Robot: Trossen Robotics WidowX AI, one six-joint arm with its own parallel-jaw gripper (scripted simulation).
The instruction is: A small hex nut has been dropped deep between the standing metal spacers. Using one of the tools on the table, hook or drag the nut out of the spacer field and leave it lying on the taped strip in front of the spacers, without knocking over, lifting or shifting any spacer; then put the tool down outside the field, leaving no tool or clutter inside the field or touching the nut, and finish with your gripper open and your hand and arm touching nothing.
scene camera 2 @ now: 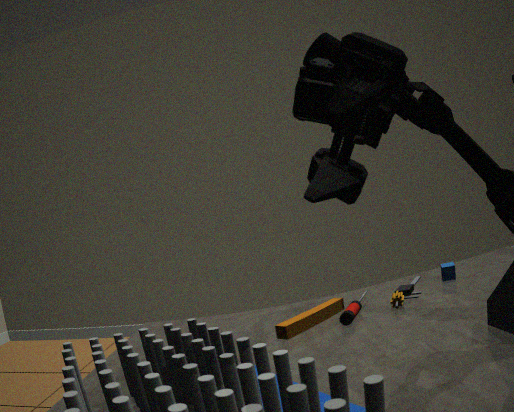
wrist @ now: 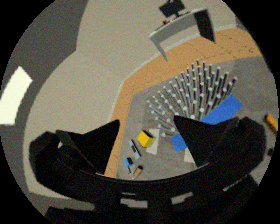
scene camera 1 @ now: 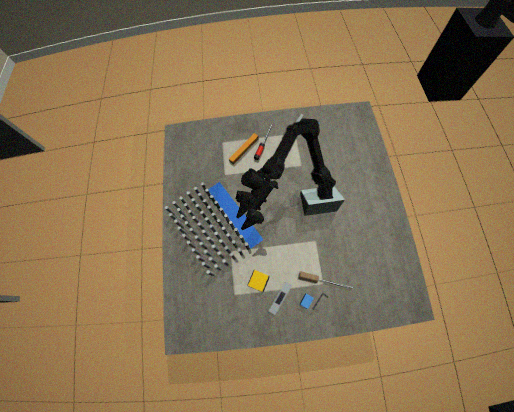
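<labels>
My gripper shows in the wrist view (146, 120), and both scene camera 1 and scene camera 2 show it too. On my gripper, (scene camera 2: 366, 80) and (scene camera 1: 251, 220) are the same spot.
</labels>
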